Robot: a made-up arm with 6 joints.
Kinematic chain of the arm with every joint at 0, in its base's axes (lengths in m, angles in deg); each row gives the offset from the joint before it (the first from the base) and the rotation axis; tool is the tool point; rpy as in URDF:
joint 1: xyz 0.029 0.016 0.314 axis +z
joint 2: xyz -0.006 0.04 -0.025 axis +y
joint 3: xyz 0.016 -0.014 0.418 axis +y
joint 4: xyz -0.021 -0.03 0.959 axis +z
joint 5: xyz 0 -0.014 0.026 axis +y
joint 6: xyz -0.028 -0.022 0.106 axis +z
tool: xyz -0.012 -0.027 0.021 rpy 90 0 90
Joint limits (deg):
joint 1: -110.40..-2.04
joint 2: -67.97..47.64
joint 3: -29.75..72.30
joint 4: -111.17..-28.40
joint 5: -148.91..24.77
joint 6: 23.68..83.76
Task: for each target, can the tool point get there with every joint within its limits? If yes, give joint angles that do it. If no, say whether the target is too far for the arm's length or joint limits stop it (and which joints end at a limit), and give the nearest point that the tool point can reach.
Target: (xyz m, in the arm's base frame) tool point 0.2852 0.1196 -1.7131
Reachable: no: too far | nearest point 1.2938 -0.1021 0.0095 | short by 2.008 m
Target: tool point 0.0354 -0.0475 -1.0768
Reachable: no: joint limits stop it (at a limit: joint 2, joint 3, joint 4, joint 6) | nearest point 0.1420 -1.1050 0.1288 | short by 1.607 m
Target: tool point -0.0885 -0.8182 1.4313
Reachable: yes | joints -95.71 -1.72 54.72 -35.51 -8.56 79.24
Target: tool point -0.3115 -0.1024 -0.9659
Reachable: no: joint limits stop it (at a limit: joint 1, joint 2, joint 3, joint 4, joint 5, joint 6) | nearest point -0.4815 -1.1472 0.0095 | short by 1.439 m
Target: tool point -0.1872 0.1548 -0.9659
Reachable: no: joint limits stop it (at a limit: joint 2, joint 3, joint 6) | nearest point -1.0358 0.6996 0.1974 | short by 1.540 m
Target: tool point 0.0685 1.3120 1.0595
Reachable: yes | joints -93.60 -43.11 -19.65 -61.38 8.21 78.22
